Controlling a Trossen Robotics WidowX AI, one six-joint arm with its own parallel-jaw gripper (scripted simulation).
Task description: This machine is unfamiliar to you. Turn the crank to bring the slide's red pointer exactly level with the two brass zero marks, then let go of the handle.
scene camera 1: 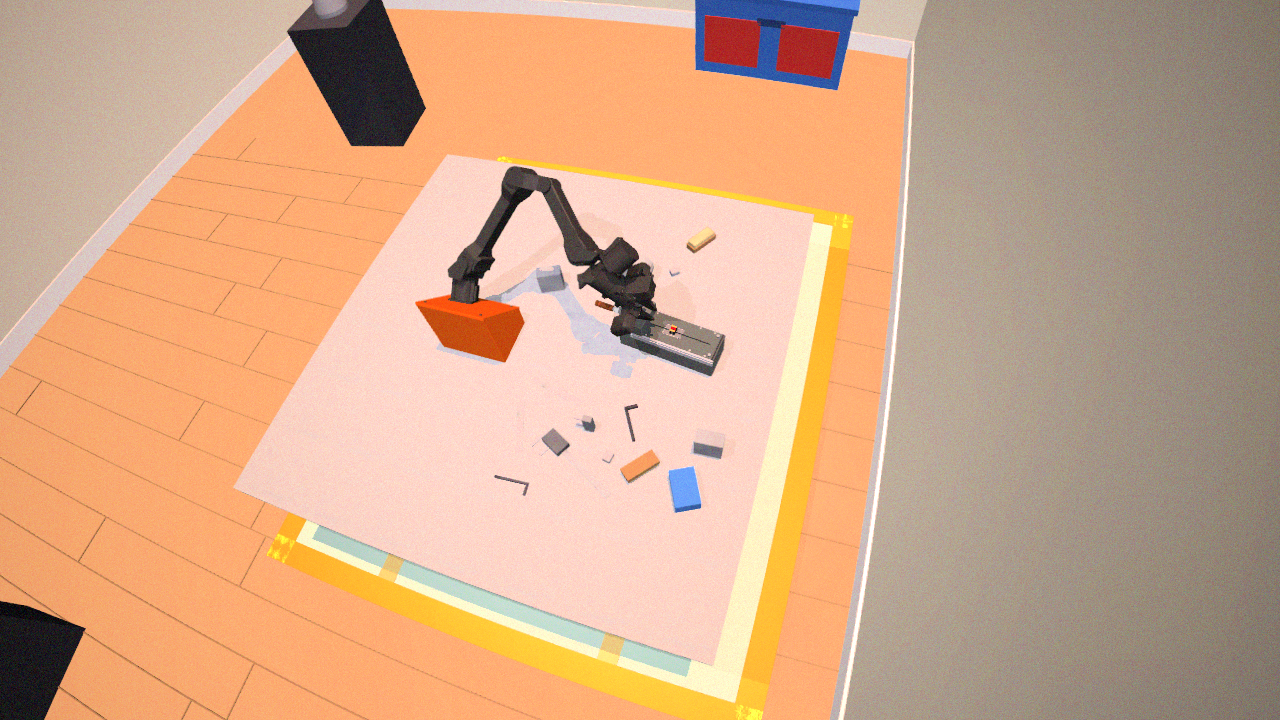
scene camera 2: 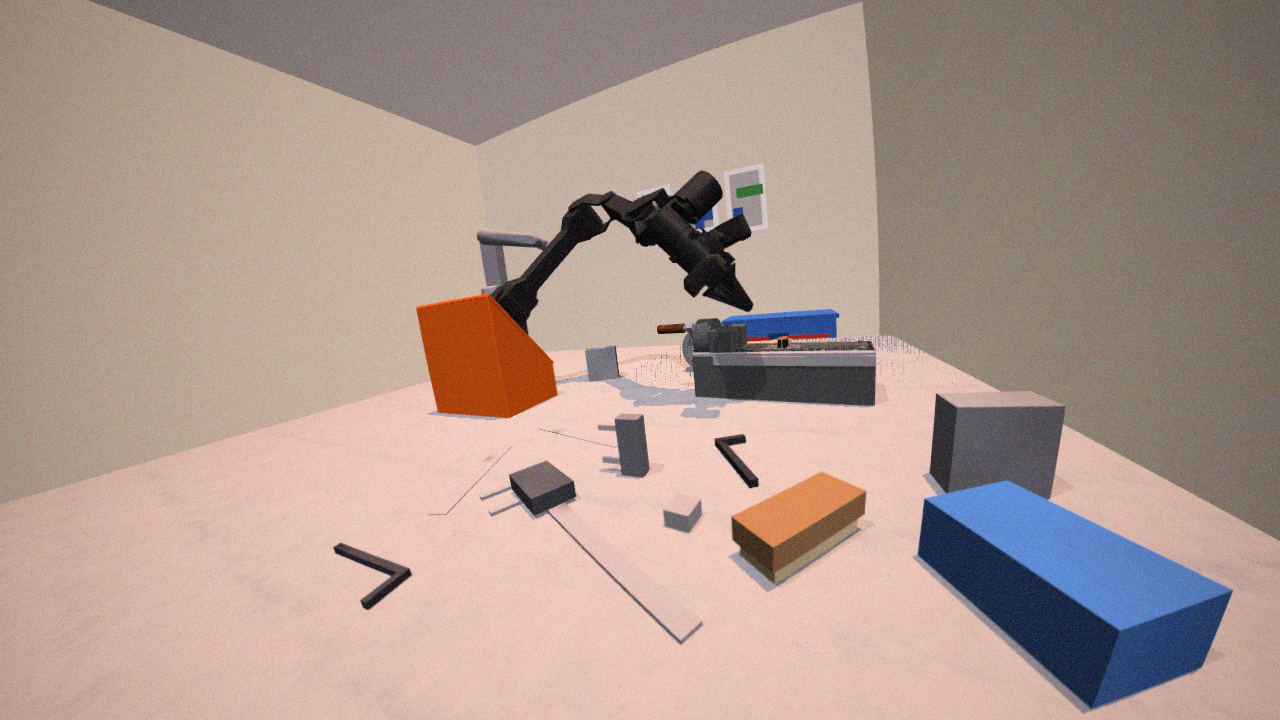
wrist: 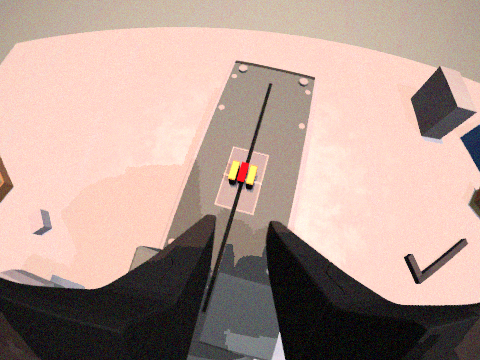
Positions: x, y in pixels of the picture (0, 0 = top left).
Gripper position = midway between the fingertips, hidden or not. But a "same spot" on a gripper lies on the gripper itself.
The gripper shows in scene camera 1 (654, 315), in scene camera 2 and in the wrist view. A grey cube shows in scene camera 1, in scene camera 2 and in the wrist view (439, 105). The same spot on the grey cube: (scene camera 2: 980, 438) is (scene camera 1: 700, 446). One and the same spot on the gripper: (wrist: 157, 303) is (scene camera 2: 734, 273).
